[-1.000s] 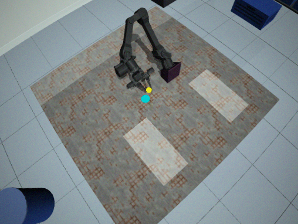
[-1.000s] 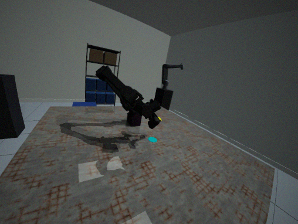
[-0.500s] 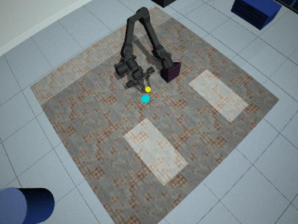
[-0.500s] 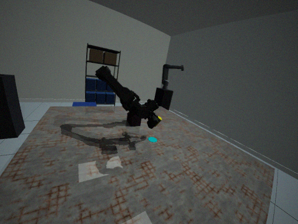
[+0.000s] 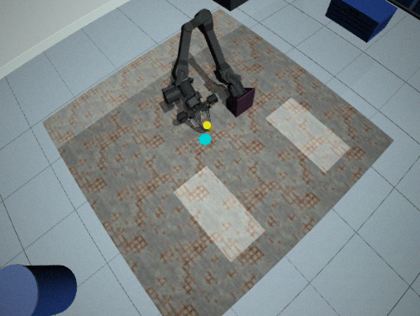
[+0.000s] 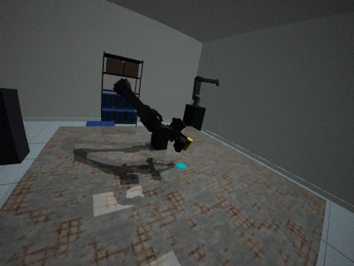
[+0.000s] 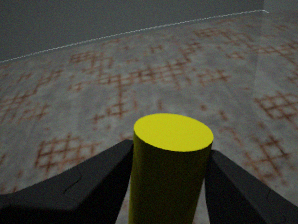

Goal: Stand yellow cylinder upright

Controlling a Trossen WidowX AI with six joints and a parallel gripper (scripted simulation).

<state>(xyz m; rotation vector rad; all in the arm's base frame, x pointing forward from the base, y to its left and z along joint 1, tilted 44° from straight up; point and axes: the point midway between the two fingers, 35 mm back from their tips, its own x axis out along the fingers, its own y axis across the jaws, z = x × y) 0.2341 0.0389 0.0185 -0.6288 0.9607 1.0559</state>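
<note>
My gripper tip is now 1 cm short of the cyan circle, 2 cm to the left of it and 15 cm above it. The rest, counted from my gripper tip: yellow tall cylinder 1 cm behind, 2 cm below.
</note>
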